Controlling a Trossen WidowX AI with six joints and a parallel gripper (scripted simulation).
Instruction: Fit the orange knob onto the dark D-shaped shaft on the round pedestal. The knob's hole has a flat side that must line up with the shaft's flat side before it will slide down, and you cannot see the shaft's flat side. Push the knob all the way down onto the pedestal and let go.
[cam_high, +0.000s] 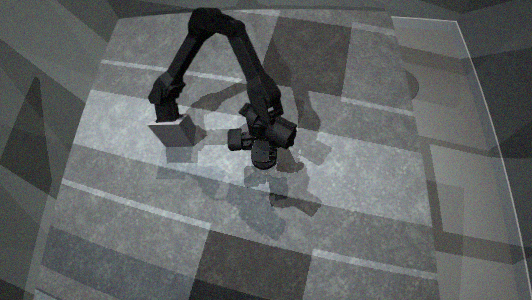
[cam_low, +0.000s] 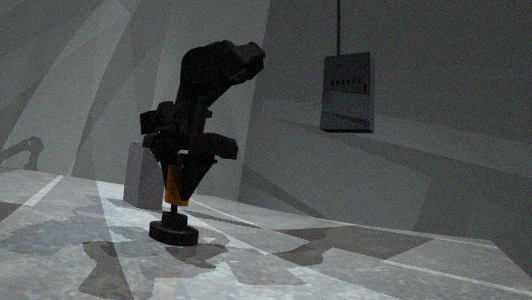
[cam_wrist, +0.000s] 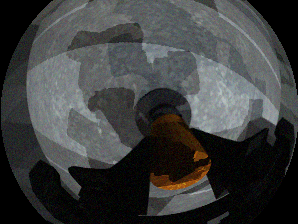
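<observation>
My gripper tip is now 2 cm below the knob. From my gripper tip the other things lie so: dark pedestal (4 cm below).
</observation>
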